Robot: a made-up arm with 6 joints.
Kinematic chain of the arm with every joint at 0, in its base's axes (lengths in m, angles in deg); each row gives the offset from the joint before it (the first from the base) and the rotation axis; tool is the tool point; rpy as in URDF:
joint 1: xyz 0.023 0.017 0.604 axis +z
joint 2: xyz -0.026 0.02 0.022 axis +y
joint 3: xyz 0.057 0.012 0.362 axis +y
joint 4: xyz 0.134 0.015 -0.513 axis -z
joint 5: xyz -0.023 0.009 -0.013 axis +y
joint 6: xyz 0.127 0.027 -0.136 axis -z
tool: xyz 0.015 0.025 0.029 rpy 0 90 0
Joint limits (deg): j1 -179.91..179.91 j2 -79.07..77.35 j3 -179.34..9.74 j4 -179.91..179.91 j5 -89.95..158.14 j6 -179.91..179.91
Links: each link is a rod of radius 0.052 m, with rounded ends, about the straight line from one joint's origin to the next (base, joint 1, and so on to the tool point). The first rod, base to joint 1, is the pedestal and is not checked.
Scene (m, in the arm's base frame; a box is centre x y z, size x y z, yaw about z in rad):
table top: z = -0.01
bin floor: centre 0.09 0.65 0 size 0.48 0.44 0.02 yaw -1.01
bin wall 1: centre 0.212 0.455 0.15 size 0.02 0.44 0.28 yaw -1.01
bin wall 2: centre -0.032 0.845 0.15 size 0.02 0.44 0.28 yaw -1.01
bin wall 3: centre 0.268 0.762 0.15 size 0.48 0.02 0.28 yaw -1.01
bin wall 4: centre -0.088 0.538 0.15 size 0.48 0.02 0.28 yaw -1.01
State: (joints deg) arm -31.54 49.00 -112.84 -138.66 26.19 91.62
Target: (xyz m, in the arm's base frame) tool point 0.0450 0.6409 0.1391
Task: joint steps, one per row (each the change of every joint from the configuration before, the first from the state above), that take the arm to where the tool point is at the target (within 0.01 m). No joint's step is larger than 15 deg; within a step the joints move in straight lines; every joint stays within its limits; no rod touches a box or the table.
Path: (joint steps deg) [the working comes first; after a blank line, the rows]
Joints at the target: 75.90 66.28 -88.23 -127.18 4.16 90.94
Straight joint move there: touches bin wall 1, bin wall 3.

1: 13.25 -2.04 4.88 0.67 -5.61 -0.28
2: 13.26 -2.04 4.87 0.68 -5.62 -0.28
3: 13.25 -2.04 4.88 0.67 -5.61 -0.28
4: 13.26 -2.04 4.88 0.68 -5.62 -0.29
5: 13.25 -2.04 4.87 0.67 -5.61 -0.28
6: 13.25 -2.04 4.88 0.68 -5.62 -0.28
7: 13.26 -2.04 4.88 0.67 -5.61 -0.28
8: 13.25 -2.04 4.88 0.68 -5.62 -0.28
9: 0.47 11.20 -4.81 2.02 7.63 0.52
10: 0.47 11.20 -4.80 2.03 7.63 0.52
11: 0.47 11.20 -4.80 2.03 7.63 0.53

